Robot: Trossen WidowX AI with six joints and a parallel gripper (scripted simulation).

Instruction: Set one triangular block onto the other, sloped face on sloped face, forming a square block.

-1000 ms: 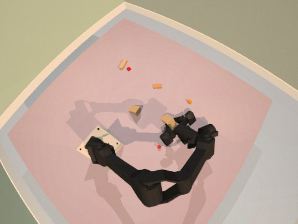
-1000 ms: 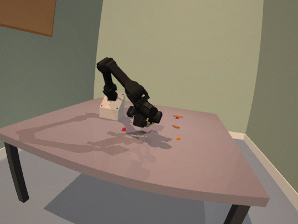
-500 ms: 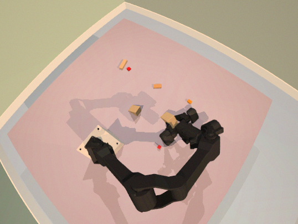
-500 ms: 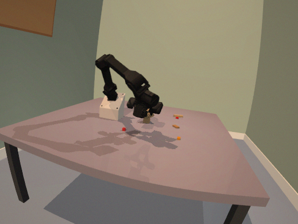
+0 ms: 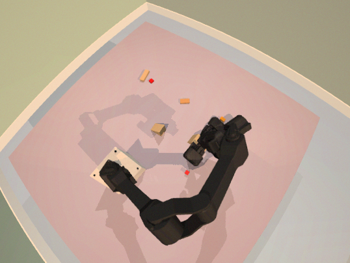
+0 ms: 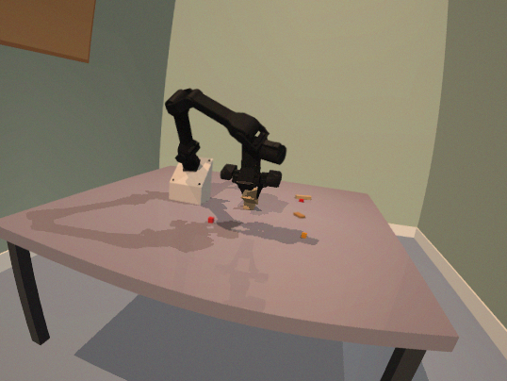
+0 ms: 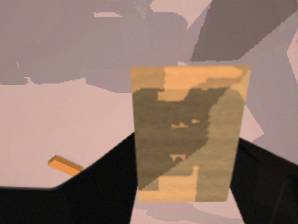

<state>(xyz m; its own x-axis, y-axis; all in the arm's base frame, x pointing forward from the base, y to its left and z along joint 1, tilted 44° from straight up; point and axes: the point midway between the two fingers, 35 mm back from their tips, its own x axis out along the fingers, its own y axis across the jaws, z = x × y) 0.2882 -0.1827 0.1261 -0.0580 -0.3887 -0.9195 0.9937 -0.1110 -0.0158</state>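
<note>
Now: the pale wooden triangular block 3 cm behind my gripper tip, 18 cm to the left of it and 8 cm below it. From my gripper tip the other things lie so: brown flat piece: 17 cm ahead, 18 cm to the left, 9 cm below; orange cube: 19 cm ahead, 4 cm to the right, 9 cm below; tan bar: 19 cm ahead, 46 cm to the left, 9 cm below.
</note>
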